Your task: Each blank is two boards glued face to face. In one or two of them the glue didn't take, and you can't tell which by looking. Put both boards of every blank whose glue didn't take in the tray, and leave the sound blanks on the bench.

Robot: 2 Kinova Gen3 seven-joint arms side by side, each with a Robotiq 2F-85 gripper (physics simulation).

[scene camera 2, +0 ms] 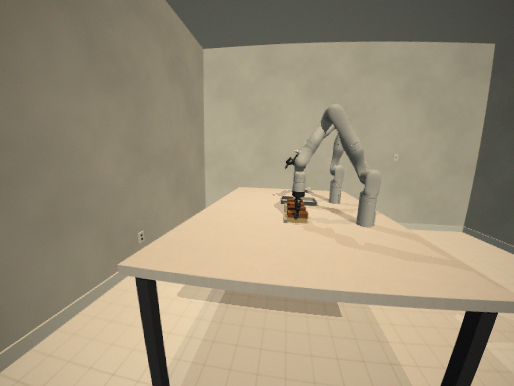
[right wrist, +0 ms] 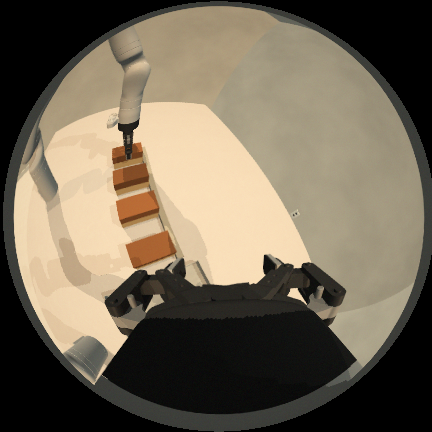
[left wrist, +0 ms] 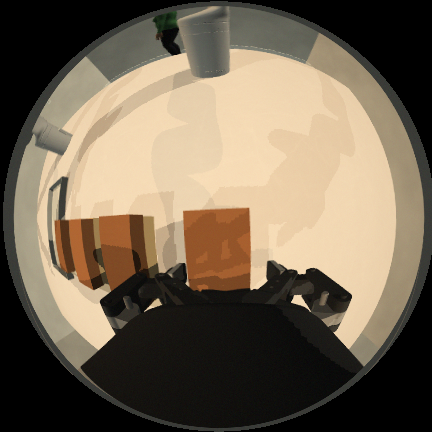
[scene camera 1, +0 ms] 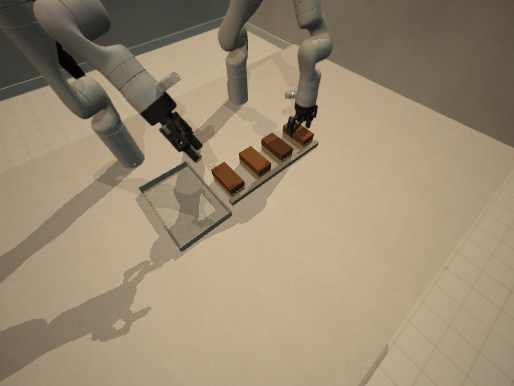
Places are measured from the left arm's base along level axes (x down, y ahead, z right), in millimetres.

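Pixels of known places: left gripper, fingertip midpoint: (scene camera 2: 296,214) (right wrist: 127,150) (left wrist: 226,271) (scene camera 1: 299,132); right gripper, fingertip midpoint: (scene camera 2: 289,171) (right wrist: 223,265) (scene camera 1: 199,153); left arm's base at its link origin: (scene camera 2: 364,224) (right wrist: 51,191) (left wrist: 210,69) (scene camera 1: 239,99); right arm's base at its link origin: (scene camera 2: 334,202) (right wrist: 95,346) (left wrist: 65,144) (scene camera 1: 133,159).
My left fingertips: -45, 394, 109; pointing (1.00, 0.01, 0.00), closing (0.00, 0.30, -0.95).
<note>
Ahead of a thing's pixels: the offset from my left fingertips to its middle, as dx, dy, dz.
Four blanks, red-brown board over pale board, stand in a row: an end blank @(+0, -6, +6) (scene camera 1: 305,137) (left wrist: 217,245) (right wrist: 119,154), a second @(+0, -43, +124) (scene camera 1: 277,145) (left wrist: 117,240) (right wrist: 131,175), a third @(+0, -77, +236) (scene camera 1: 255,160) (left wrist: 82,245) (right wrist: 137,206), and one nearest the tray @(+0, -116, +357) (scene camera 1: 228,177) (right wrist: 151,249). Their seams look closed where visible. My left gripper (scene camera 1: 300,130) (scene camera 2: 297,216) (left wrist: 226,271) is open, low over the end blank, with fingertips toward its two sides and gaps in the left wrist view. My right gripper (scene camera 1: 198,152) (scene camera 2: 288,162) (right wrist: 223,265) is open, raised near the tray. The tray @(+30, -202, +509) (scene camera 1: 206,231) (left wrist: 62,200) holds no boards.
A pale low strip (scene camera 1: 274,173) runs along the front ends of the blanks in scene camera 1. The tray lies beyond the row's left end there. Both arm bases stand behind the row. A person in green (left wrist: 169,22) shows beyond the table in the left wrist view.
</note>
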